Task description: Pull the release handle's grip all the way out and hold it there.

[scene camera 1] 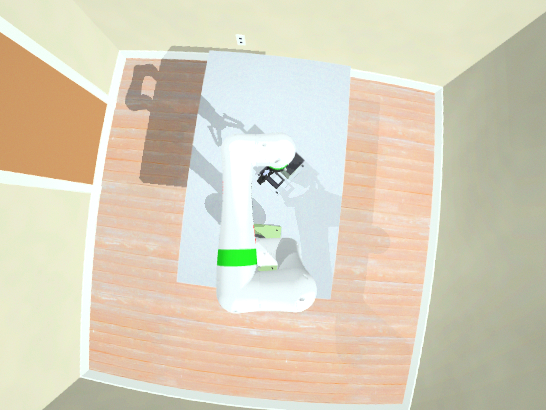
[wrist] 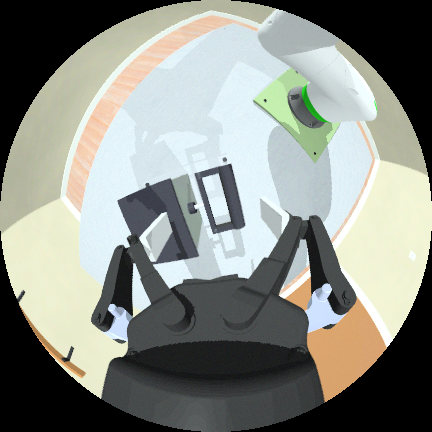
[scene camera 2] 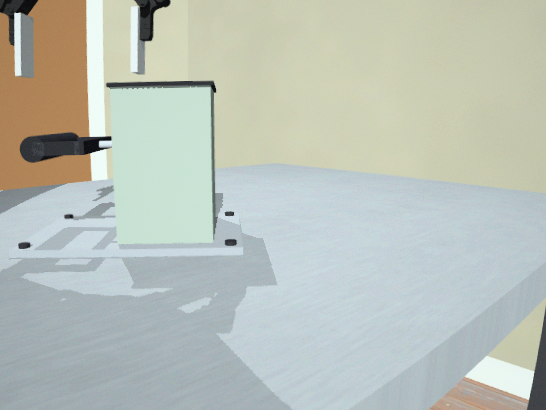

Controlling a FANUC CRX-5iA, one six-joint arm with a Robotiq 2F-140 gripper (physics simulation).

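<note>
The release handle's pale green box (scene camera 2: 162, 165) with a dark lid (scene camera 2: 165, 84) (wrist: 184, 227) stands upright on a light base plate (scene camera 2: 170, 252). Its black grip (scene camera 2: 50, 146) (wrist: 236, 197) is the bar of a rectangular frame beside the box, joined to it by a short white rod (scene camera 2: 105, 144). My gripper (scene camera 2: 81, 74) (wrist: 213, 214) is open and empty, fingers pointing down, above the level of the grip. In the wrist view one finger pad overlaps the lid and the other lies beyond the grip's far side. In scene camera 1 the arm partly hides the gripper and handle.
The white arm (scene camera 1: 237, 200) (wrist: 345, 85) rises from a green mounting plate (scene camera 1: 270, 231) (wrist: 280, 102) on the grey table (scene camera 1: 300, 100) (scene camera 2: 400, 225). Dark bolts (scene camera 2: 230, 242) stick up at the base plate's corners. Walls surround the wooden floor (scene camera 1: 200, 340).
</note>
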